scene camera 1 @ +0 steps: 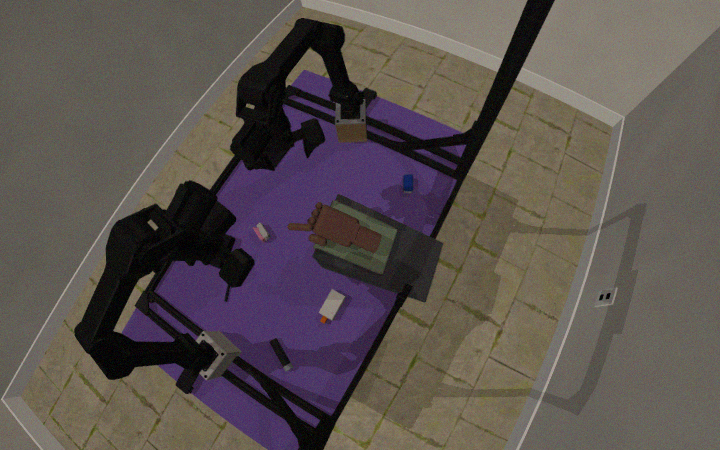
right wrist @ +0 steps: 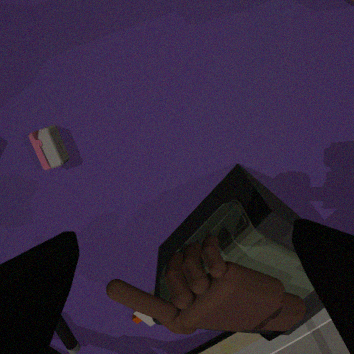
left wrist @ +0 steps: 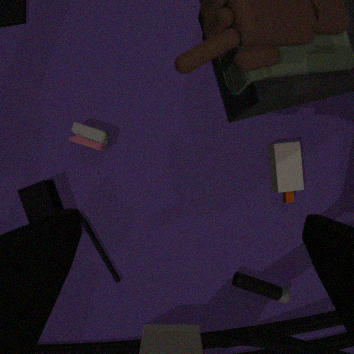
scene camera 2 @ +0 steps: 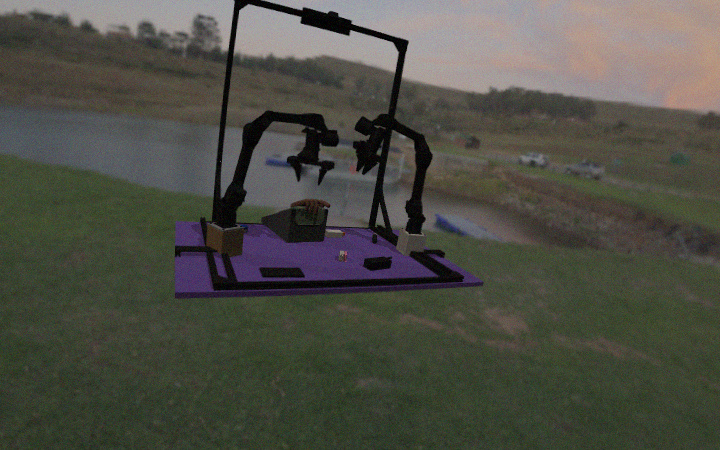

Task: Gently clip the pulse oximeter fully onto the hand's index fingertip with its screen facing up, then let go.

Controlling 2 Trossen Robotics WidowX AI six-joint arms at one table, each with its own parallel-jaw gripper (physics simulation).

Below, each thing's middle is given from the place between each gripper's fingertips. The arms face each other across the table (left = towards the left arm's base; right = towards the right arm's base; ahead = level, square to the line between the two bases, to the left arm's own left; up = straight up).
Scene:
Right now the index finger (right wrist: 116,289) is 110 mm to the left of my right hand, 100 mm below it and 70 mm behind it. The rest, counted from my right hand: dark slab (scene camera 1: 414,256) 270 mm behind, 250 mm below, 50 mm to the left; then white and orange box (left wrist: 285,165) 280 mm below, 260 mm to the left, 210 mm behind; then green pad (right wrist: 239,242) 200 mm behind, 170 mm below, 60 mm to the left.
My left gripper is now 40 mm past the index finger, 130 mm to the left of it and 160 mm above it. Round my left hand: dark slab (240 mm behind, 190 mm to the right, 310 mm below); then white and orange box (180 mm behind, 20 mm to the left, 340 mm below); then green pad (180 mm behind, 180 mm to the right, 230 mm below).

